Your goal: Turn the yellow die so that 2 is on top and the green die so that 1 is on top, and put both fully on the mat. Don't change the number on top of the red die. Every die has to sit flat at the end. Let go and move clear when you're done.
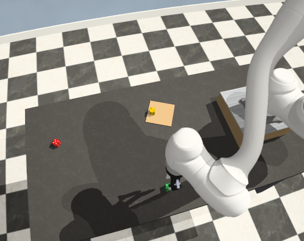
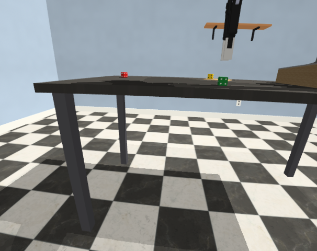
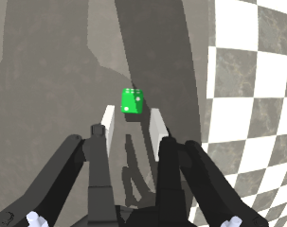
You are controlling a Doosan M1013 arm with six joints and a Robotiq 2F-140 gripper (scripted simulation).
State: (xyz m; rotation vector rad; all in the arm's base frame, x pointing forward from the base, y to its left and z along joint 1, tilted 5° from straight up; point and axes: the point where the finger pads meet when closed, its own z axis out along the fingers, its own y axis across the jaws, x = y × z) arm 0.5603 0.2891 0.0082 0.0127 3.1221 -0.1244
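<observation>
Now: hand 100 mm above the green die. Also, from my hand: tan mat: 410 mm to the right, 120 mm below, 40 mm behind; then yellow die: 420 mm to the right, 100 mm below; then red die: 520 mm ahead, 310 mm to the right, 100 mm below.
</observation>
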